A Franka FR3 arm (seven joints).
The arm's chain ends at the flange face. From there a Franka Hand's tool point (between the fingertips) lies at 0.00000 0.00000 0.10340 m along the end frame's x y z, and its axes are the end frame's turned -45 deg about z.
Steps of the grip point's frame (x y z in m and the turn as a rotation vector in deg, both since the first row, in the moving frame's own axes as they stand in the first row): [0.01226 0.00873 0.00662 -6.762 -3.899 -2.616]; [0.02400 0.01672 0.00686 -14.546 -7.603 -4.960]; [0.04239 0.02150 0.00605 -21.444 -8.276 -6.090]
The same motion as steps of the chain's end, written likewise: [0.01089 -0.01597 0.00758 -7.538 2.024 -2.616]; [0.01885 -0.03261 0.01107 -15.662 4.909 -4.960]; [0.02686 -0.05074 0.01425 -21.015 9.311 -6.090]
